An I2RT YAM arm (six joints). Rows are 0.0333 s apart.
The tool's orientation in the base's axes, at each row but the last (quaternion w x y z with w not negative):
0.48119, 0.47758, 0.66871, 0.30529
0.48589, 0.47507, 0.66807, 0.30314
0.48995, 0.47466, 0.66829, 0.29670
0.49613, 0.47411, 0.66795, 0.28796
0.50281, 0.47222, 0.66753, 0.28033
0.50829, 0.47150, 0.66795, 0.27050
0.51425, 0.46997, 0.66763, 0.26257
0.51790, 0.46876, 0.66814, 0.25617
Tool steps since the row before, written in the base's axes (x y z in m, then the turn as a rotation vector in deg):
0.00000, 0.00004, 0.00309, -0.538, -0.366, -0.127
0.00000, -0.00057, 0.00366, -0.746, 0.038, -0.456
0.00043, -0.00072, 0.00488, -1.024, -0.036, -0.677
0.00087, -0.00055, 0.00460, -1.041, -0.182, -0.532
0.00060, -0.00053, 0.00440, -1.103, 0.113, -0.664
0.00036, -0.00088, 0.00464, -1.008, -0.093, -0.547
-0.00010, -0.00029, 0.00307, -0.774, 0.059, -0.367
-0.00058, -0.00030, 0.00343, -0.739, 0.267, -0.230
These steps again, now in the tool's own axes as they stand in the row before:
-0.00105, 0.00270, -0.00109, -0.253, -0.427, -0.440
-0.00185, 0.00296, -0.00123, 0.257, -0.635, -0.544
-0.00252, 0.00408, -0.00123, 0.290, -0.949, -0.724
-0.00235, 0.00402, -0.00071, 0.101, -0.887, -0.777
-0.00230, 0.00374, -0.00087, 0.426, -0.903, -0.820
-0.00278, 0.00367, -0.00112, 0.187, -0.856, -0.746
-0.00161, 0.00240, -0.00108, 0.237, -0.558, -0.608
-0.00180, 0.00250, -0.00164, 0.360, -0.343, -0.651

